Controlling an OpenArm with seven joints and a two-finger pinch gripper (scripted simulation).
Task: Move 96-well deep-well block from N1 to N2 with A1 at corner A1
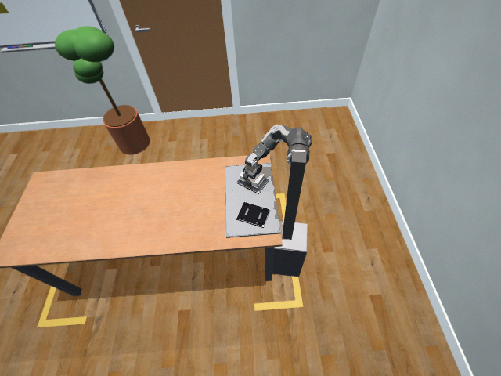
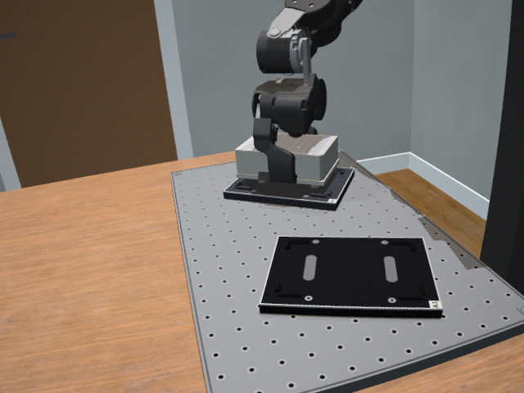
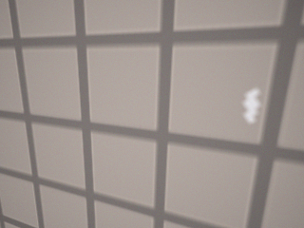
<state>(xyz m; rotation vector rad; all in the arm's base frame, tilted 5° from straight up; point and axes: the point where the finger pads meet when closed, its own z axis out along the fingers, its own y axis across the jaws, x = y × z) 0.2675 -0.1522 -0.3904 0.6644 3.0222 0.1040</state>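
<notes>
The black nest N2 lies 3 cm below my hand. The rest, counted from my hand: black nest N1: 4 cm behind, 23 cm to the left, 3 cm below; then A1 label: 10 cm behind, 30 cm to the left, 2 cm below; then white 96-well deep-well block: 2 cm above.
</notes>
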